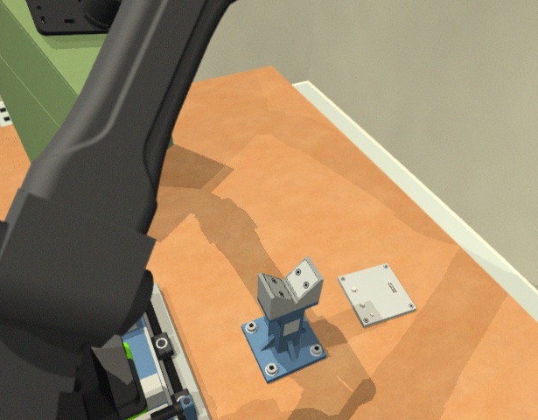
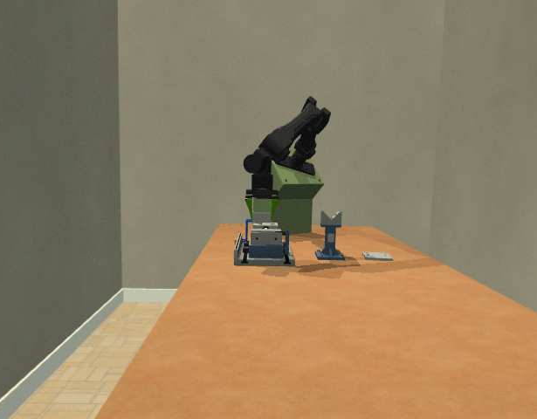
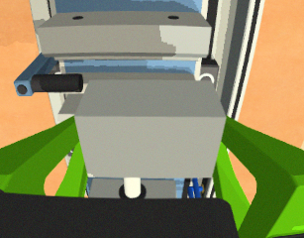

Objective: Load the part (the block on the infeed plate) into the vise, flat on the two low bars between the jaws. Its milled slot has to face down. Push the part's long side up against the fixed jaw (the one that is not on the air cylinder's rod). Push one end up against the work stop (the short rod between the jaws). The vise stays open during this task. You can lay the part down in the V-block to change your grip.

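The fixed jaw is 6 cm below my hand, 3 cm ahead of it and 1 cm to the left of it. Round my hand: grey part (right at my hand); moving jaw (6 cm below, 3 cm behind, 2 cm to the left); work stop (6 cm to the left, 5 cm below).
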